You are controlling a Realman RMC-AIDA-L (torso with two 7-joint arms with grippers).
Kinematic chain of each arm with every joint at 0, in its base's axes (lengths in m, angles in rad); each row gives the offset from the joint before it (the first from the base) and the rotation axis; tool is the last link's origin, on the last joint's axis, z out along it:
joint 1: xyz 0 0 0.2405 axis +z
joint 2: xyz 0 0 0 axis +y
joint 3: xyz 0 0 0.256 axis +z
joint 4: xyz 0 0 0 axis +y
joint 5: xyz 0 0 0.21 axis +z
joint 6: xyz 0 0 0 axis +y
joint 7: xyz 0 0 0.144 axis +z
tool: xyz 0 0 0
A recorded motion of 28 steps. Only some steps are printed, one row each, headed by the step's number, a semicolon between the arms.
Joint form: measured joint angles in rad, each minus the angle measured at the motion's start. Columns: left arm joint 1, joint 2, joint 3, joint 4, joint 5, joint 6, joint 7; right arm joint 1, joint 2, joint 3, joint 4, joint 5, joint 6, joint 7.
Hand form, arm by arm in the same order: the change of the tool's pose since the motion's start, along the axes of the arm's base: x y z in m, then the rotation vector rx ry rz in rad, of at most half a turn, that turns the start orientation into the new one. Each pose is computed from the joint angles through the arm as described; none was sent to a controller.
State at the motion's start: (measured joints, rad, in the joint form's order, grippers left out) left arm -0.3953 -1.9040 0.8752 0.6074 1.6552 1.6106 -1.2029; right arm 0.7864 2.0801 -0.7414 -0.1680 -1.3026 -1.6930 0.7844
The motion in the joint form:
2: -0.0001 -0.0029 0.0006 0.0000 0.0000 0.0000 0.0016; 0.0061 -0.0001 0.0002 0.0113 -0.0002 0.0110 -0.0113
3: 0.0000 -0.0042 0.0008 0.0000 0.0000 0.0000 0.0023; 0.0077 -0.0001 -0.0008 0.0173 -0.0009 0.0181 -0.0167
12: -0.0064 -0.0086 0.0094 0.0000 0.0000 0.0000 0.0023; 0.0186 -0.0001 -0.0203 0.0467 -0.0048 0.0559 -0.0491
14: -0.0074 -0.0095 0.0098 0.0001 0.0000 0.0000 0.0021; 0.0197 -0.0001 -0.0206 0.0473 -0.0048 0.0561 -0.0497
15: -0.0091 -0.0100 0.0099 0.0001 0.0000 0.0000 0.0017; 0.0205 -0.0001 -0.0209 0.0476 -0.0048 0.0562 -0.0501
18: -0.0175 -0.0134 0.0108 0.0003 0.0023 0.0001 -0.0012; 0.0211 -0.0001 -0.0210 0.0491 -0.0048 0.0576 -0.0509
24: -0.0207 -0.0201 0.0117 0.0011 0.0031 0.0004 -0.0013; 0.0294 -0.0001 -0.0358 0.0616 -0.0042 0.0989 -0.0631
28: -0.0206 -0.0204 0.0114 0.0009 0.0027 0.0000 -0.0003; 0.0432 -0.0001 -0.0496 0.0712 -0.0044 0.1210 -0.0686
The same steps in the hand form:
2: 0.0005 -0.0002 -0.0012 -0.0009 -0.0018 -0.0015; -0.0005 0.0011 -0.0023 0.0026 -0.0066 -0.0061
3: 0.0007 -0.0003 -0.0018 -0.0013 -0.0026 -0.0021; -0.0001 0.0015 -0.0039 0.0026 -0.0117 -0.0114
12: 0.0038 0.0007 -0.0049 -0.0105 -0.0035 -0.0113; 0.0009 0.0023 -0.0137 -0.0015 -0.0513 -0.0267
14: 0.0043 0.0009 -0.0053 -0.0112 -0.0042 -0.0124; 0.0006 0.0024 -0.0138 -0.0016 -0.0517 -0.0258
15: 0.0049 0.0014 -0.0055 -0.0117 -0.0048 -0.0138; 0.0003 0.0025 -0.0139 -0.0016 -0.0520 -0.0250
18: 0.0080 0.0033 -0.0072 -0.0166 -0.0070 -0.0203; 0.0003 0.0026 -0.0142 -0.0020 -0.0528 -0.0260
24: 0.0102 0.0037 -0.0099 -0.0204 -0.0120 -0.0245; 0.0014 0.0056 -0.0205 -0.0048 -0.0868 -0.0471
28: 0.0102 0.0037 -0.0100 -0.0194 -0.0122 -0.0247; -0.0011 0.0077 -0.0250 -0.0124 -0.1088 -0.0476

